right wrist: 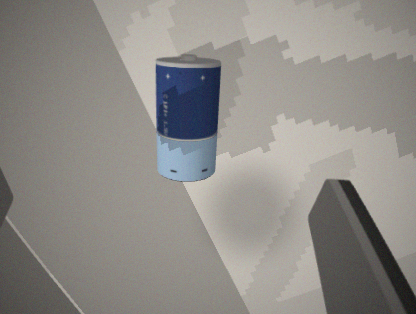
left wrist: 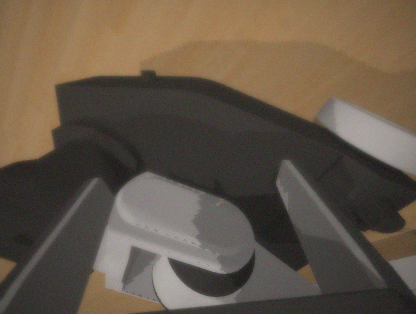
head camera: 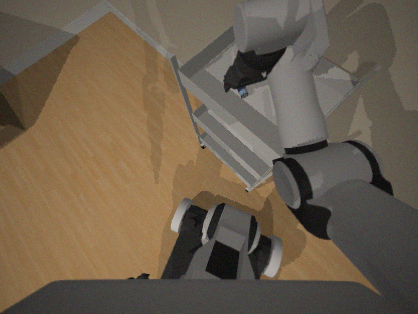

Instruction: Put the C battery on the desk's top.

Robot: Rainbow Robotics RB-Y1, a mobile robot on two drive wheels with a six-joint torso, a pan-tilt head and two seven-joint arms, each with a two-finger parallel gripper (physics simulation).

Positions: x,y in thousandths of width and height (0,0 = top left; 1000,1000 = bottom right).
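Observation:
The head camera shows me my right gripper (head camera: 580,266) and a shelf cart (head camera: 580,422). In the right wrist view I see that same right gripper (right wrist: 388,600) and the cart (right wrist: 730,314), along with a C battery (right wrist: 451,282). My left gripper (left wrist: 465,575) is there too, but the battery is out of frame in the left wrist view.

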